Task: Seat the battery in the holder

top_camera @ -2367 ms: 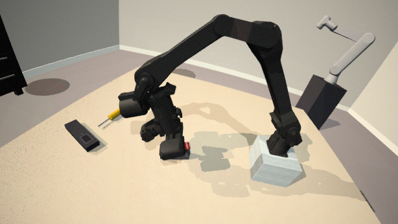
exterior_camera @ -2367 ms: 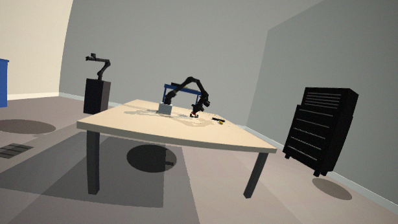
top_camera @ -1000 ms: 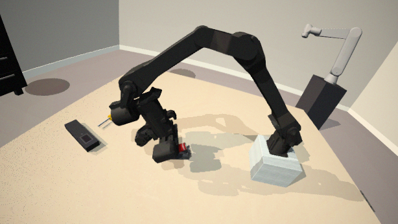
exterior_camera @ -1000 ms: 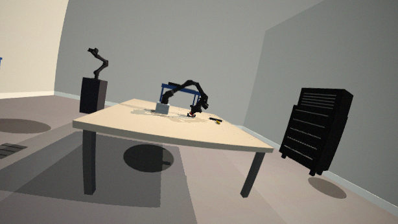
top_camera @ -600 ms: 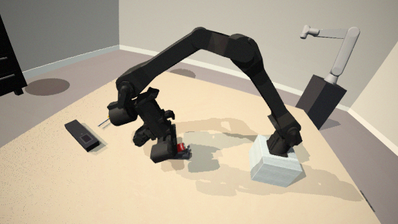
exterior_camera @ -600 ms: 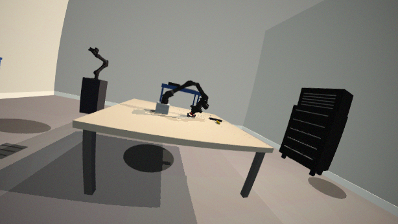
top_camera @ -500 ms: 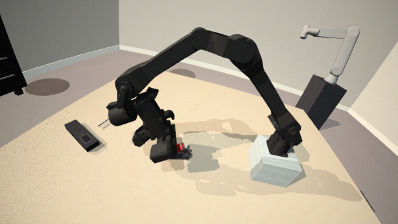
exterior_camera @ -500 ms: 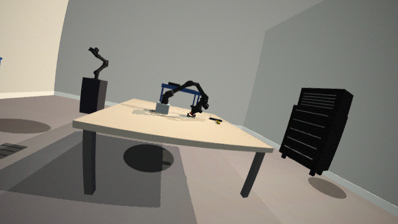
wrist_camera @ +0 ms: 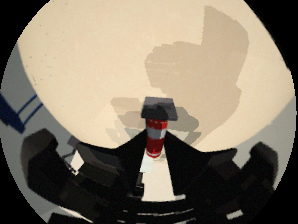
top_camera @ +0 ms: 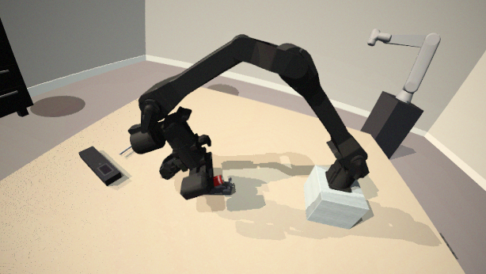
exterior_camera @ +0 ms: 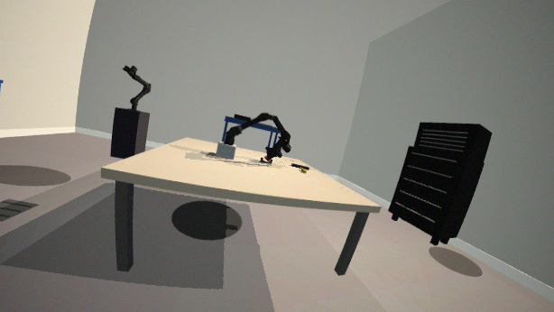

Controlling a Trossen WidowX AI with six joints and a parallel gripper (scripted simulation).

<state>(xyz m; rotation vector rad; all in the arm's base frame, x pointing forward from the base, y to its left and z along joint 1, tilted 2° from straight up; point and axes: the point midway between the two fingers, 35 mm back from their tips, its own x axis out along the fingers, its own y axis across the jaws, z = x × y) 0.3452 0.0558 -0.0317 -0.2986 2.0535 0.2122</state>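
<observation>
Now: gripper tip 1 cm below the battery. From my gripper tip the other things lie so: black remote-like block 33 cm ahead, 5 cm to the left, 1 cm below; yellow-handled screwdriver 29 cm ahead, 8 cm to the right, 1 cm below.
</observation>
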